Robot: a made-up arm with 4 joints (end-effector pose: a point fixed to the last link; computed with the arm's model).
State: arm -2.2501 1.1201 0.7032 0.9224
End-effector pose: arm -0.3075 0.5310 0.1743 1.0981 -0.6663 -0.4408
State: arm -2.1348 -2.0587 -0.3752 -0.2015
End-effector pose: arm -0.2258 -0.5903 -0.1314 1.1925 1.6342 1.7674
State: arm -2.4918 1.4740 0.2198 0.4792
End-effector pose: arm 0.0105 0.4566 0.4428 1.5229 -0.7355 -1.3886
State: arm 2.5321 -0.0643 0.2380 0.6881
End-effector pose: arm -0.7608 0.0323 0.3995 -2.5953 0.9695 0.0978
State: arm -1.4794 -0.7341 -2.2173 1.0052
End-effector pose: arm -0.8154 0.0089 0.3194 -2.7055 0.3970 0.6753
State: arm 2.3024 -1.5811 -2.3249 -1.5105
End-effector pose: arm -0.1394 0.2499 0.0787 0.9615 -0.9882 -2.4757
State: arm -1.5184 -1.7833 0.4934 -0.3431
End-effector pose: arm -0.5038 -0.5897 0.1982 0.5276 1.0512 1.2581
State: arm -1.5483 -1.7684 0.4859 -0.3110
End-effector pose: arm -0.5063 -0.5929 0.1729 0.5795 1.0291 1.2884
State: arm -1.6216 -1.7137 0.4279 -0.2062
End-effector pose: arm -0.5173 -0.5925 0.1078 0.7534 0.9907 1.3572
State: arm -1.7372 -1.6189 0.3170 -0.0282
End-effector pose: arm -0.5446 -0.5699 0.0002 1.0601 0.9083 1.4601
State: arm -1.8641 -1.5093 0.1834 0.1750
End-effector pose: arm -0.5892 -0.5090 -0.1146 1.4245 0.7663 1.5580
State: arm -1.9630 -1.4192 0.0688 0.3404
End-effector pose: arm -0.6348 -0.4319 -0.1908 1.7286 0.6082 1.6136
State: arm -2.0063 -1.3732 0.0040 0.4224
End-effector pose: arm -0.6609 -0.3865 -0.2175 1.8835 0.5205 1.6247
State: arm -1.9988 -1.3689 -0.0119 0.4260
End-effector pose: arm -0.6644 -0.3866 -0.2132 1.8968 0.5299 1.6124
